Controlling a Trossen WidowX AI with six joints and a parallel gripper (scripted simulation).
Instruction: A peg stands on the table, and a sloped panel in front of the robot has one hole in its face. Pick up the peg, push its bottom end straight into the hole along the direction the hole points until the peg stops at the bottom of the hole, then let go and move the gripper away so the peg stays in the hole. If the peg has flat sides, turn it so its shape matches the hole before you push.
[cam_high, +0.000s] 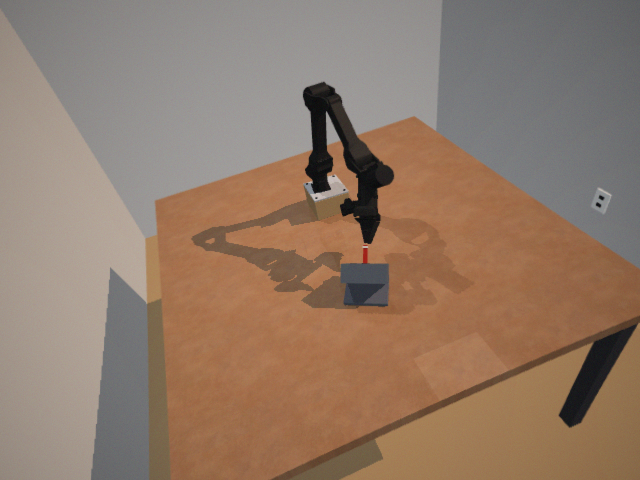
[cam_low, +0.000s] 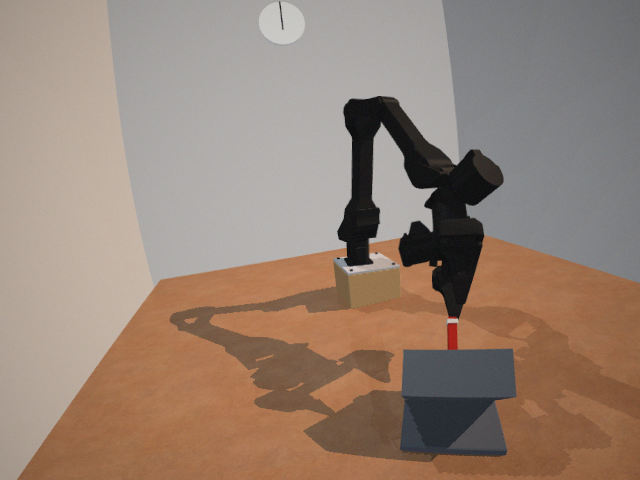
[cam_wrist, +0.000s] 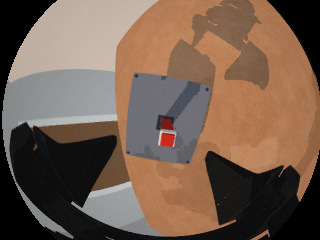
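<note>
Now: the red peg 2 cm below my gripper tip, 1 cm to the right of it and 1 cm ahead of it. Round my gripper tip: grey sloped panel: 6 cm below, 5 cm ahead, 3 cm to the right.
</note>
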